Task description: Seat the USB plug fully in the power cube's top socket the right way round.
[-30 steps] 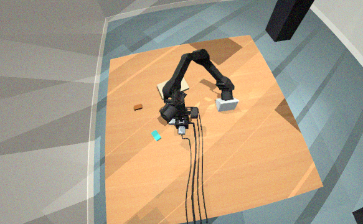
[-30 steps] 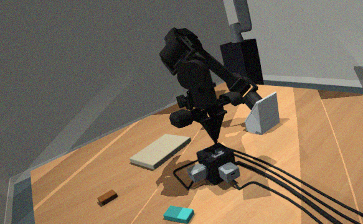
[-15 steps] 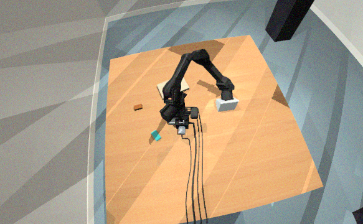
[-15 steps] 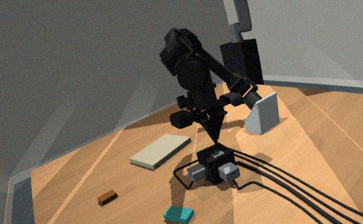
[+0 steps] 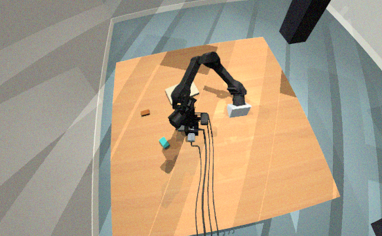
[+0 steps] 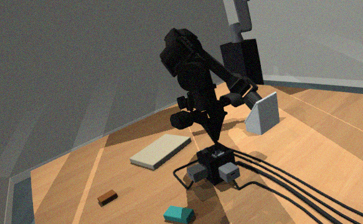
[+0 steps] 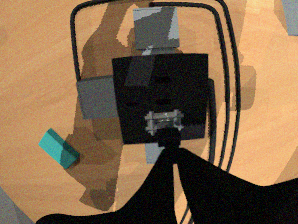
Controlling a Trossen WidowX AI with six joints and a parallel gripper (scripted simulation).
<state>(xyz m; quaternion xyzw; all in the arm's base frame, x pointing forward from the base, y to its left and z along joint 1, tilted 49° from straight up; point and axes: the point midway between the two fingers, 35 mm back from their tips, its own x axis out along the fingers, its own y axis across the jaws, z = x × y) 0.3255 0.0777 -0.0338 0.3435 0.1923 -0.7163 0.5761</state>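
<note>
My gripper tip is 50 mm above the USB socket. Round my gripper tip: cream slab 310 mm to the right, 110 mm below; then brown block 270 mm ahead, 210 mm to the right, 110 mm below; then teal block 180 mm ahead, 110 mm below, 20 mm to the left.
</note>
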